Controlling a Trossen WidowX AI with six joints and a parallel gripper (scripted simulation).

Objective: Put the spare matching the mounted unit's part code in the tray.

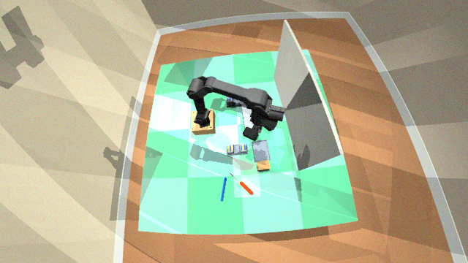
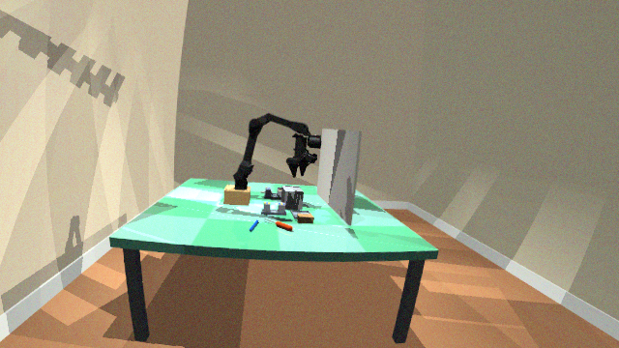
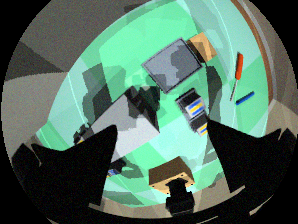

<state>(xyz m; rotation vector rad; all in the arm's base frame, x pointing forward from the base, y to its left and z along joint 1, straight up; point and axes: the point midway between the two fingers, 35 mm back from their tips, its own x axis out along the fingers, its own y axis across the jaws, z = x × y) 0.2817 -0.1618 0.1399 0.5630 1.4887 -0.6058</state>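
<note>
The dark spare lies 16 cm behind my gripper tip, 3 cm to the right of it and 14 cm below it. Also, from my gripper tip: tray: 1 cm ahead, 8 cm to the right, 18 cm below; then orange block: 17 cm to the right, 17 cm below; then grey mounted unit: 1 cm ahead, 12 cm to the left, 13 cm below.
</note>
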